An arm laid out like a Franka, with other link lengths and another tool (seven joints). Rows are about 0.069 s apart.
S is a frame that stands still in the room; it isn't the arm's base.
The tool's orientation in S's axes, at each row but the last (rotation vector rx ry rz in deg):
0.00 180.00 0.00
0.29 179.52 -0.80
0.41 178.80 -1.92
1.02 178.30 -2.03
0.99 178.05 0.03
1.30 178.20 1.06
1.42 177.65 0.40
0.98 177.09 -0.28
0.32 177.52 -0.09
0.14 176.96 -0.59
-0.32 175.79 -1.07
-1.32 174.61 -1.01
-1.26 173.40 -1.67
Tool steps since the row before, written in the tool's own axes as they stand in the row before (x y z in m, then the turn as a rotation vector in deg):
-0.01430 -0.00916 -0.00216 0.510 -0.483 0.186
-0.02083 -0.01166 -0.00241 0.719 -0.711 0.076
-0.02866 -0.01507 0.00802 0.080 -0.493 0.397
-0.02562 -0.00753 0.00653 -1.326 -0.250 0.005
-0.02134 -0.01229 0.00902 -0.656 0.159 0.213
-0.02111 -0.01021 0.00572 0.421 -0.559 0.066
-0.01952 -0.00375 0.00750 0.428 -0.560 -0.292
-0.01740 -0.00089 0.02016 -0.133 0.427 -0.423
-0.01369 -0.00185 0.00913 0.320 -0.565 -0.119
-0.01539 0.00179 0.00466 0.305 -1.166 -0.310
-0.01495 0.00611 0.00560 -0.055 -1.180 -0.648
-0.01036 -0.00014 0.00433 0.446 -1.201 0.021
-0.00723 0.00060 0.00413 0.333 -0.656 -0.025
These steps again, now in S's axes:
0.01430 -0.00916 0.00216 -0.510 -0.483 -0.186
0.02077 -0.01170 0.00269 -0.721 -0.709 -0.076
0.02875 -0.01536 -0.00710 -0.074 -0.501 -0.388
0.02571 -0.00796 -0.00560 1.323 -0.265 0.040
0.02150 -0.01253 -0.00830 0.665 0.152 -0.191
0.02113 -0.01045 -0.00518 -0.427 -0.552 -0.086
0.01975 -0.00403 -0.00671 -0.448 -0.554 0.272
0.01839 -0.00115 -0.01925 0.116 0.427 0.428
0.01407 -0.00191 -0.00853 -0.327 -0.564 0.106
0.01562 0.00174 -0.00385 -0.323 -1.163 0.301
0.01530 0.00610 -0.00456 0.011 -1.172 0.665
0.01072 -0.00002 -0.00334 -0.425 -1.208 -0.048
0.00765 0.00064 -0.00329 -0.325 -0.661 0.000

